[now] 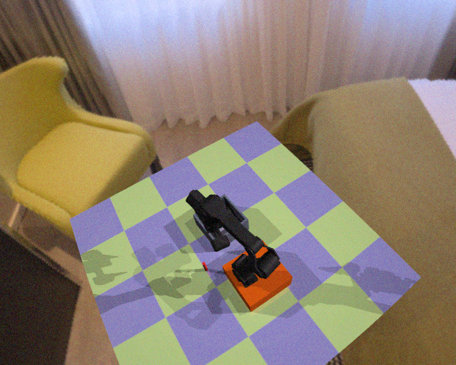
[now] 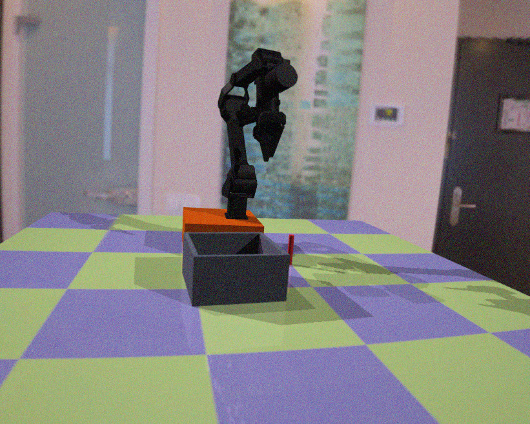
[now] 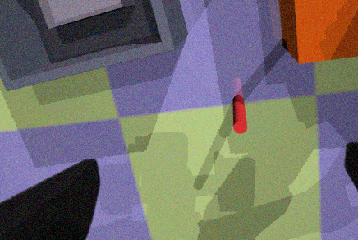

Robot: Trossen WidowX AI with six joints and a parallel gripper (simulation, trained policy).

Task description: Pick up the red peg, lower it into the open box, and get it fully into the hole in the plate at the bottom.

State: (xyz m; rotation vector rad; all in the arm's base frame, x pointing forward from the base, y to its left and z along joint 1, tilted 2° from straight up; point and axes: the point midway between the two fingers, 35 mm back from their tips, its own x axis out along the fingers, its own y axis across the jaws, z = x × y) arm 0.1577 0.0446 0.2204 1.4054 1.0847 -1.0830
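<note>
My gripper tip is now 23 cm above the red peg, 8 cm to the right of it and 1 cm past it. Also, from my gripper tip: grey plate 23 cm below, 15 cm ahead, 9 cm to the right; then dark grey box 25 cm below, 15 cm ahead, 9 cm to the right.
</note>
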